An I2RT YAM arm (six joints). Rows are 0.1 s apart.
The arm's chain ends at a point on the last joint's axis. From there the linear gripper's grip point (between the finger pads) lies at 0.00 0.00 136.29 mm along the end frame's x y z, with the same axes.
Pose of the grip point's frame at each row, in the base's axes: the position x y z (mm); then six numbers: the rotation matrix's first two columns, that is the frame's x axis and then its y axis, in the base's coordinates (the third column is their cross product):
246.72, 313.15, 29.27, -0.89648, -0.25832, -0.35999, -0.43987, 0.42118, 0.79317
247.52, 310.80, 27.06, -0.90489, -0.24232, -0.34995, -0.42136, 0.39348, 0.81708
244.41, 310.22, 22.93, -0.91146, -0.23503, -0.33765, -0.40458, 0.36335, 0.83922
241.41, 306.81, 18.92, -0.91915, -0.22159, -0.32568, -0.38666, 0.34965, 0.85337
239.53, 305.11, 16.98, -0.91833, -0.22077, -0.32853, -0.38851, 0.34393, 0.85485
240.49, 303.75, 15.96, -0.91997, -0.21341, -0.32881, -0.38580, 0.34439, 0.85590
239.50, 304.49, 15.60, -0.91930, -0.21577, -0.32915, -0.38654, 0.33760, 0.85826
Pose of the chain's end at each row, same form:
253.98, 194.66, 96.22, -0.89648, -0.25832, -0.35999, -0.43987, 0.42118, 0.79317
255.74, 189.93, 89.50, -0.90489, -0.24232, -0.34995, -0.42136, 0.39348, 0.81708
254.57, 187.35, 81.03, -0.91146, -0.23503, -0.33765, -0.40458, 0.36335, 0.83922
251.66, 182.74, 74.40, -0.91915, -0.22159, -0.32568, -0.38666, 0.34965, 0.85337
249.85, 180.72, 71.72, -0.91833, -0.22077, -0.32853, -0.38851, 0.34393, 0.85485
249.95, 179.15, 70.36, -0.91997, -0.21341, -0.32881, -0.38580, 0.34439, 0.85590
249.59, 179.62, 69.27, -0.91930, -0.21577, -0.32915, -0.38654, 0.33760, 0.85826

